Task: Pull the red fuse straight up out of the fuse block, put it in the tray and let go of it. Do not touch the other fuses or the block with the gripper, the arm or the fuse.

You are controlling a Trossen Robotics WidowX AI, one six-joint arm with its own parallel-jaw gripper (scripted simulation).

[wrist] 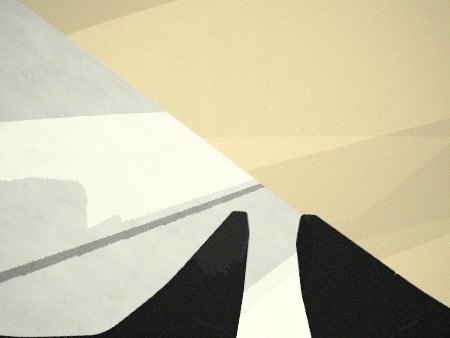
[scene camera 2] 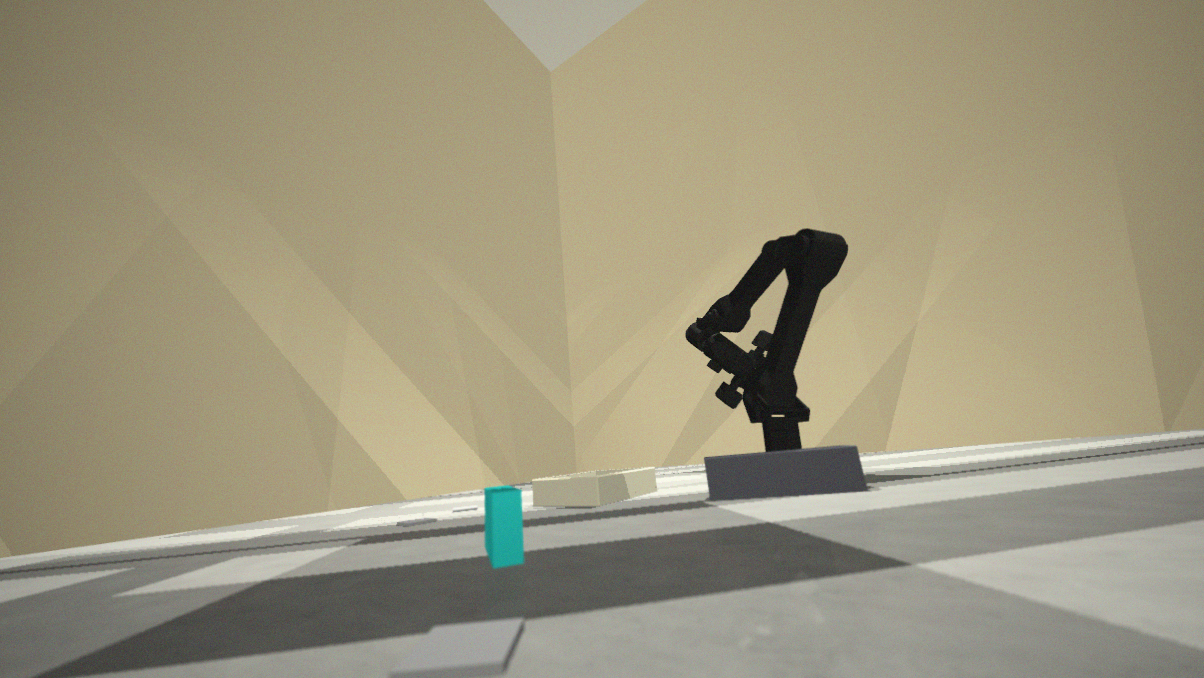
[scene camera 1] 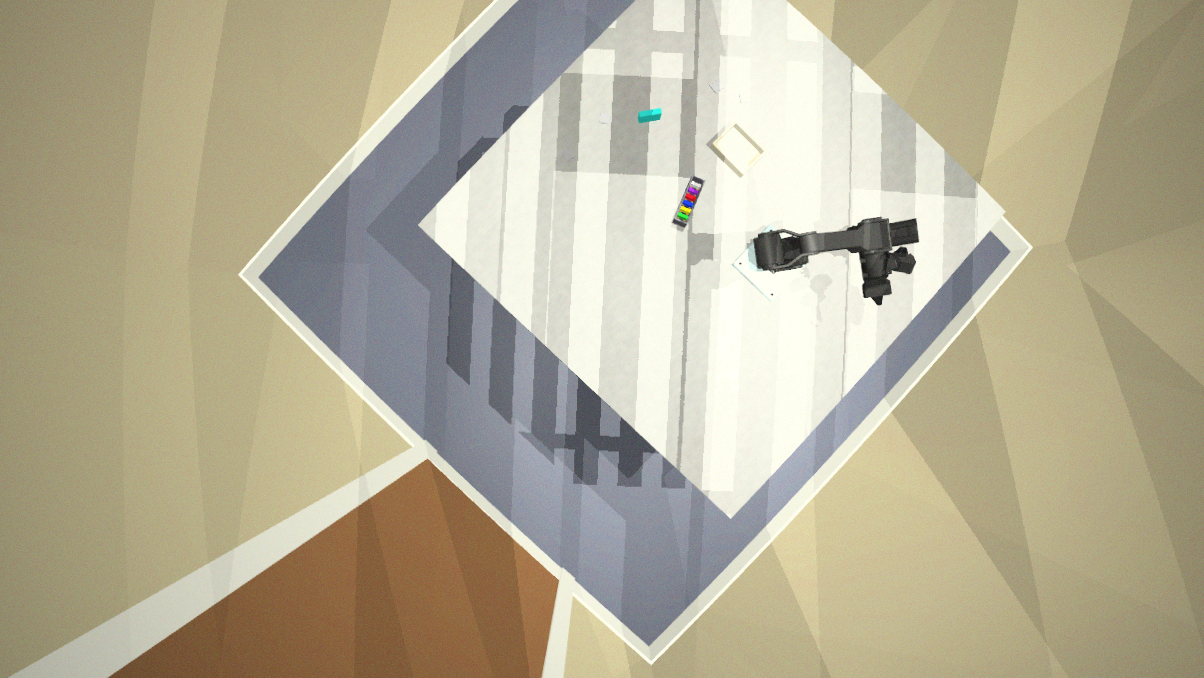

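Wrist view: the gripper. Scene camera 2: the gripper again. Also in the pictures: a teal block, a cream tray.
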